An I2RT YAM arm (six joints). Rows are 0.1 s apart.
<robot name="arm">
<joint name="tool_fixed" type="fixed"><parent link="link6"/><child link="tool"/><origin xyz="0 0 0" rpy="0 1.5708 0"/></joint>
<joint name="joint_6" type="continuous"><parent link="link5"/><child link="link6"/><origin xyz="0.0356 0 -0.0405" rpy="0 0 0"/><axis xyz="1 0 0"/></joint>
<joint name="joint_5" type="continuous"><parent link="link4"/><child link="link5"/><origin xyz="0.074 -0.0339 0.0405" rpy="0 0 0"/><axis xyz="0 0 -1"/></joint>
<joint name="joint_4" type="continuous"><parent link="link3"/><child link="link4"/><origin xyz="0.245 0.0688 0.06" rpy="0 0 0"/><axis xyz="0 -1 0"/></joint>
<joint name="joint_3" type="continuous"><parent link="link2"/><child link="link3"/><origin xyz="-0.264 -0.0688 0" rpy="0 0 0"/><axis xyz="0 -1 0"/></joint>
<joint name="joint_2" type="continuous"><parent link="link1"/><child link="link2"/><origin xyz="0.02 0.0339 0.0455" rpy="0 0 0"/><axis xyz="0 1 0"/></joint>
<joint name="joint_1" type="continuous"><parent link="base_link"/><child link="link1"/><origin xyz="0 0 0.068" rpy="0 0 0"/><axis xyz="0 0 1"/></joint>
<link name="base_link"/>
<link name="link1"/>
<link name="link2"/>
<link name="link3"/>
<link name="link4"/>
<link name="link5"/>
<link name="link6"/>
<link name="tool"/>
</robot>
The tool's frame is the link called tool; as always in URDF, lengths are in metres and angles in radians. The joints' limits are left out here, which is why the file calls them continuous.
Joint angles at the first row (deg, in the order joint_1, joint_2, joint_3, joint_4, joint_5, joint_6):
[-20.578, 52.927, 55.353, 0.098, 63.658, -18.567]
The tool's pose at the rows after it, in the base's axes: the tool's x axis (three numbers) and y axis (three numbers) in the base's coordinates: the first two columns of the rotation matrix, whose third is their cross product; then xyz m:
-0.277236, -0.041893, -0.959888, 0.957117, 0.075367, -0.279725, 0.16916, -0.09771, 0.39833
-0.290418, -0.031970, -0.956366, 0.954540, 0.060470, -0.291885, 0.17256, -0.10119, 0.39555
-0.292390, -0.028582, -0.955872, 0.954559, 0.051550, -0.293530, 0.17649, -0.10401, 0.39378
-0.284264, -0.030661, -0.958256, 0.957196, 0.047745, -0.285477, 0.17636, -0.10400, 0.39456
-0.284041, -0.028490, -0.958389, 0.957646, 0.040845, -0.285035, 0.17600, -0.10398, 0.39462
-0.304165, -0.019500, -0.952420, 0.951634, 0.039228, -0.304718, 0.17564, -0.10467, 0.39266
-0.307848, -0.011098, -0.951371, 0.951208, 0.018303, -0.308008, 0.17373, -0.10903, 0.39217
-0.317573, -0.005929, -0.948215, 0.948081, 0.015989, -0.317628, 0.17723, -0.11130, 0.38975
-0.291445, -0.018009, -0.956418, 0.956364, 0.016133, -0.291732, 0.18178, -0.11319, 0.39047
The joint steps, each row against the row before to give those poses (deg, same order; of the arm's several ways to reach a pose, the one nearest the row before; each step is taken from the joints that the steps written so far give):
[0.043, 0.087, 0.001, 0.130, 0.962, 0.000]
[-0.568, 1.006, -0.001, 0.199, 0.415, 0.000]
[-0.329, 1.026, -0.001, 0.939, 0.218, -0.022]
[0.003, 0.000, 0.001, 0.502, 0.177, 0.021]
[-0.002, -0.022, 0.000, 0.000, 0.413, 0.001]
[-0.218, 0.001, 0.000, -1.267, 0.023, -0.022]
[-1.354, 0.132, 0.023, -0.131, -0.064, 0.021]
[-0.198, 0.874, -0.002, 0.264, 0.020, -0.021]
[0.000, 1.004, -0.021, 2.686, -0.219, 0.043]

